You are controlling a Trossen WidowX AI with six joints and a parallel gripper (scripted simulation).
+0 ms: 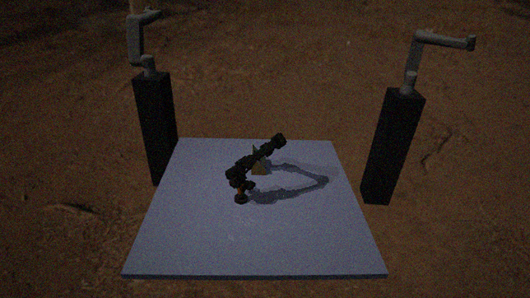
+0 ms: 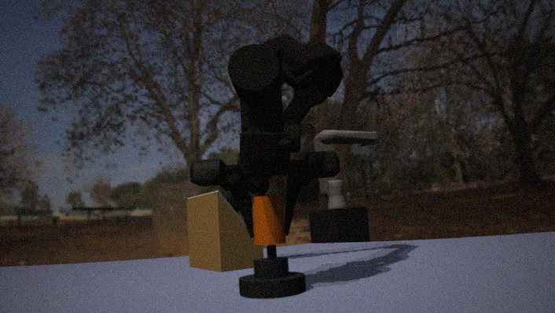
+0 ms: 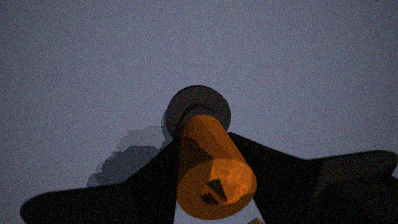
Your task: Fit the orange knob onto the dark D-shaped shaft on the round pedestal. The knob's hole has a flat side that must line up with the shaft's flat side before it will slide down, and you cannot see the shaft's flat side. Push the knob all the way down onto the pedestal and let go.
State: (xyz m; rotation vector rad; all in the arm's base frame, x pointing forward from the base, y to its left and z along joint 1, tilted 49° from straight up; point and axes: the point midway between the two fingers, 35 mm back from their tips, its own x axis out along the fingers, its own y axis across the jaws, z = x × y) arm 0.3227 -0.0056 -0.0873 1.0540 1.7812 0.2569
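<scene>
Right now the orange knob is 20 mm above my gripper tip. Also, from my gripper tip: pedestal 40 mm below.
</scene>
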